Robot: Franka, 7 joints.
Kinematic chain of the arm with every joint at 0, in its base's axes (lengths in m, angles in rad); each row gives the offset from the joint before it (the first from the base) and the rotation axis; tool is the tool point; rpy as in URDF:
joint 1: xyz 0 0 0.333 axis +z
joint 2: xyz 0 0 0 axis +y
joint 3: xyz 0 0 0.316 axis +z
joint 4: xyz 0.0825 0 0 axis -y
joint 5: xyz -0.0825 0 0.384 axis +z
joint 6: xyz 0 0 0 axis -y
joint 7: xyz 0.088 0 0 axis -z
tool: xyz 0 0 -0.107 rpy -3.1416 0 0
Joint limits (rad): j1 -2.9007..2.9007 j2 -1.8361..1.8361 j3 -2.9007..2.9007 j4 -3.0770..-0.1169 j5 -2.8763..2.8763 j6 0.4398..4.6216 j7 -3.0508..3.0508
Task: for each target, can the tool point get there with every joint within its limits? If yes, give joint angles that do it. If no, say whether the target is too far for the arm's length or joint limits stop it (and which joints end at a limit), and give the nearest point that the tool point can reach.
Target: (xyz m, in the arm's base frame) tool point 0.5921 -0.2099 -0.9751
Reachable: no: too far | nearest point 0.4114 -0.1458 -0.3382 | short by 0.665 m
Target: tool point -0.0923 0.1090 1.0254
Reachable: yes | joints 0.5227 -1.0618 0.2878 -1.7172 0.7275 2.8231 1.0931
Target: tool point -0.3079 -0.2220 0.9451
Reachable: yes | joints 0.5783 -1.0813 0.3368 -0.9644 -1.7519 0.8737 -1.8504
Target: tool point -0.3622 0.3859 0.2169
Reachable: yes | joints 0.1521 -1.2696 1.7393 -1.7907 1.1054 0.8968 -0.8238
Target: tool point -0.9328 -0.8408 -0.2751
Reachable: no: too far | nearest point -0.5735 -0.5170 -0.0409 | short by 0.537 m
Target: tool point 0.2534 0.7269 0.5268
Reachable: yes | joints 0.9604 0.9166 0.9277 -0.8598 -1.9234 1.4093 0.7392
